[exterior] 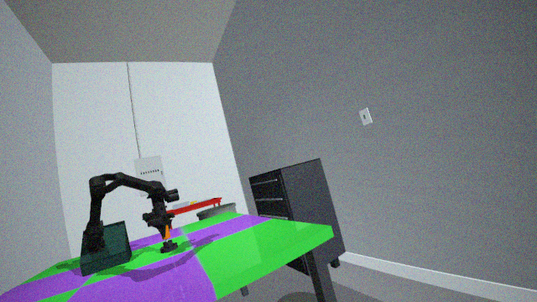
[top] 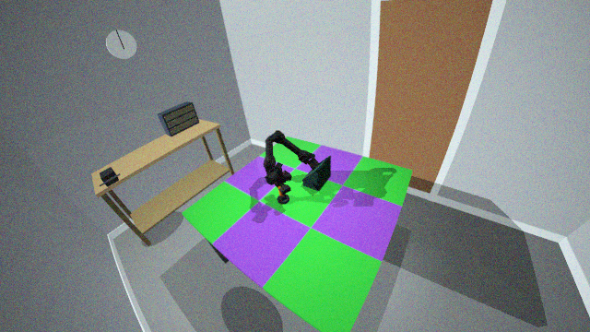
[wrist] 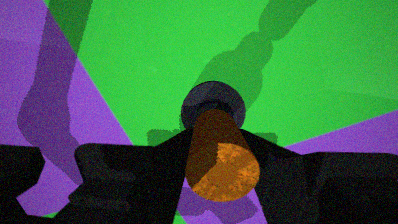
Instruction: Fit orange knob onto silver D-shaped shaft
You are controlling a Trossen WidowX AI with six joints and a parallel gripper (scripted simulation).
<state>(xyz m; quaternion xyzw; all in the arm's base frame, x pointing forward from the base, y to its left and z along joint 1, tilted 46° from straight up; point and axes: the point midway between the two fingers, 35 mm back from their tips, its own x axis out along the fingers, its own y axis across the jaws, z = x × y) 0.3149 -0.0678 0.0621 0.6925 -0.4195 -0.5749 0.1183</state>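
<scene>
Right now the orange knob is 3 cm above my gripper tip. From my gripper tip the other things lie so: pedestal: 4 cm below.
</scene>
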